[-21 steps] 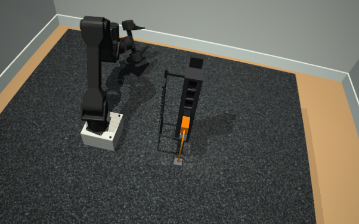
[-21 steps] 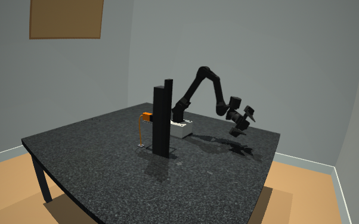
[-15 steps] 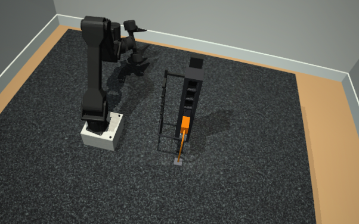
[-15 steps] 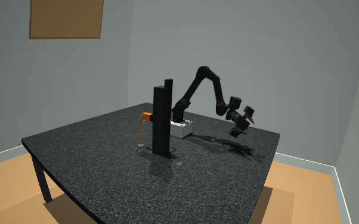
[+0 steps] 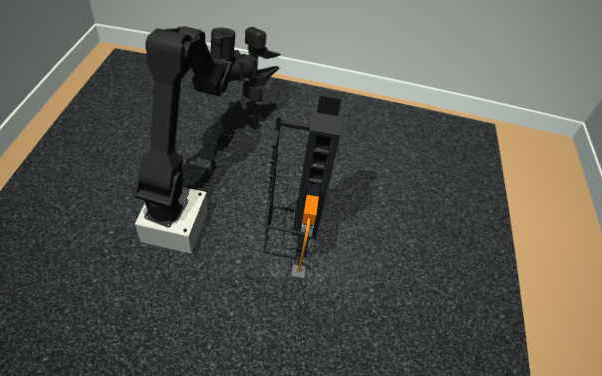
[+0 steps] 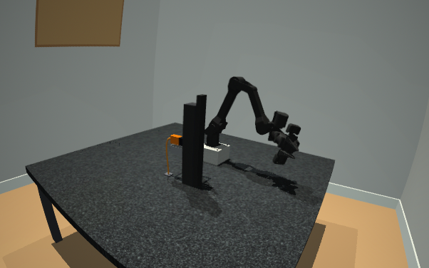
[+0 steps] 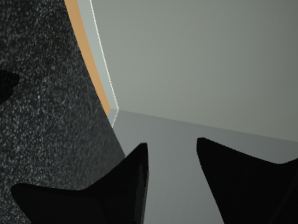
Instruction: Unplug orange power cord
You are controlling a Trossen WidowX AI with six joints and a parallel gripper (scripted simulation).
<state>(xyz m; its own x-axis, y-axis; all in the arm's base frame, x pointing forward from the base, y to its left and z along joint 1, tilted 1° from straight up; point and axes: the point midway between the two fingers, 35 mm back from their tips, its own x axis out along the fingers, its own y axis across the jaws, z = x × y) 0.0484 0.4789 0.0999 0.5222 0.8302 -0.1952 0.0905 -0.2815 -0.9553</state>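
Now: gripper tip 240 mm short of the orange plug, 420 mm to the left of it and 10 mm below it.
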